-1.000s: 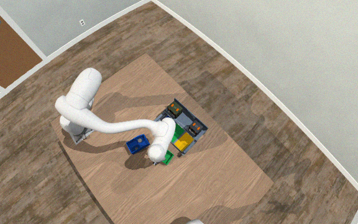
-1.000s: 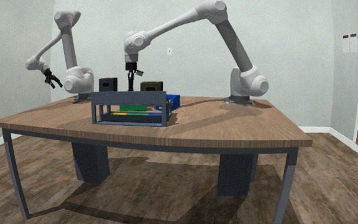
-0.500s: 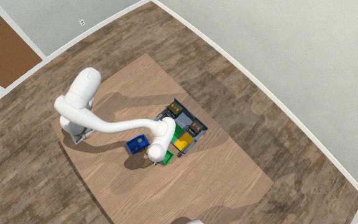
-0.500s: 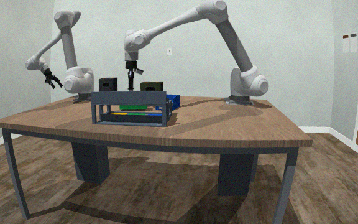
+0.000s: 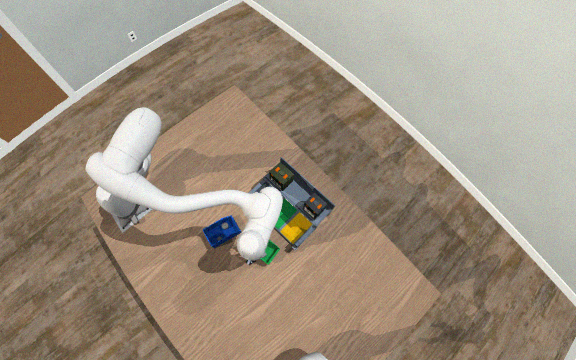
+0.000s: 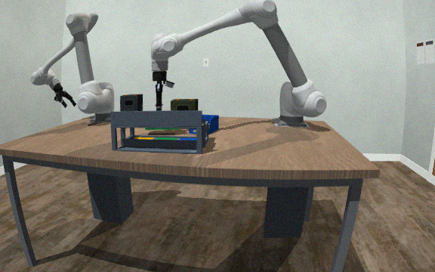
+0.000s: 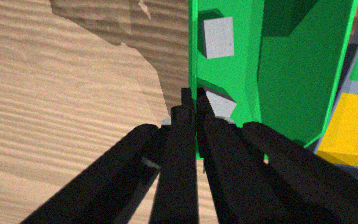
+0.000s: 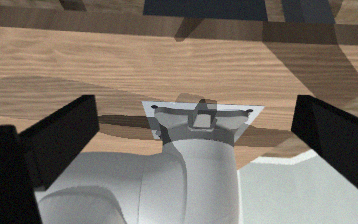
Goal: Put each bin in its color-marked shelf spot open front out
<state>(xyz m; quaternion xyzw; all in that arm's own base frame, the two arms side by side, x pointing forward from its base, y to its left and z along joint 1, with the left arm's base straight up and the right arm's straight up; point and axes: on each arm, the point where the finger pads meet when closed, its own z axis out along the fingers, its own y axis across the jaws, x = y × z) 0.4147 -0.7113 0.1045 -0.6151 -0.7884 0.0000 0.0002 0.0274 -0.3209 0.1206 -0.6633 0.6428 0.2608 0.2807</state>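
My left hand is 4 cm short of the green bin, 3 cm to the right of it and 4 cm above it. Round my left hand: blue bin: 6 cm behind, 23 cm to the left, 7 cm below; grey shelf: 29 cm ahead, 10 cm to the left, 4 cm below; round part: 3 cm behind, 25 cm to the left, 9 cm below.
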